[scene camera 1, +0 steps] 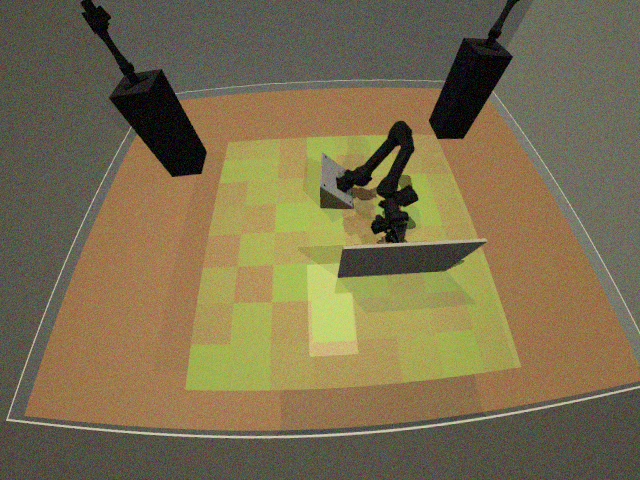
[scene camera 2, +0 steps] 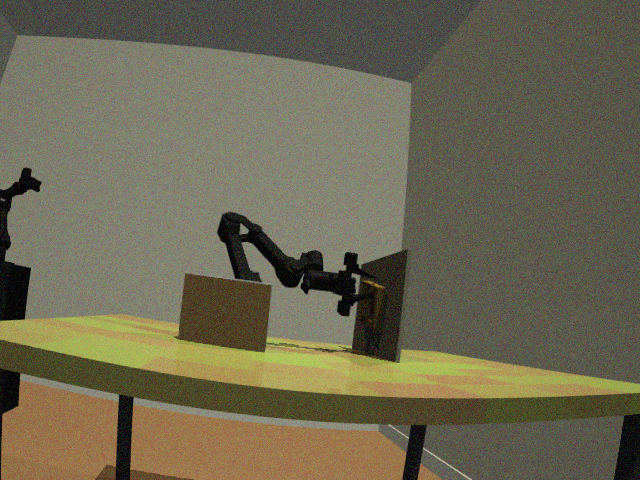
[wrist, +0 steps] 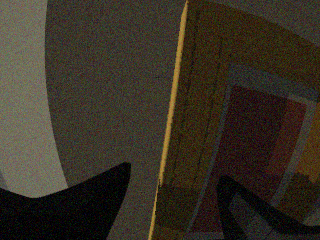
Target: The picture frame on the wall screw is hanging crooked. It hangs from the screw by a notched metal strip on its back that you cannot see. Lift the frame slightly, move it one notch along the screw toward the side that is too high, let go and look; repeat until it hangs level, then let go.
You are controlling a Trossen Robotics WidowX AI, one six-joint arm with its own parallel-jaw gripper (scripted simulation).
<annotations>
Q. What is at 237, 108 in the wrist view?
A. A picture frame.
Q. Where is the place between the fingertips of the gripper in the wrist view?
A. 175, 176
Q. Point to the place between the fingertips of the gripper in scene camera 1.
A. At 400, 249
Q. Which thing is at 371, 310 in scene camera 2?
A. A picture frame.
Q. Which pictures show the gripper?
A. Scene camera 1, scene camera 2 and the wrist view: all of them.
</annotations>
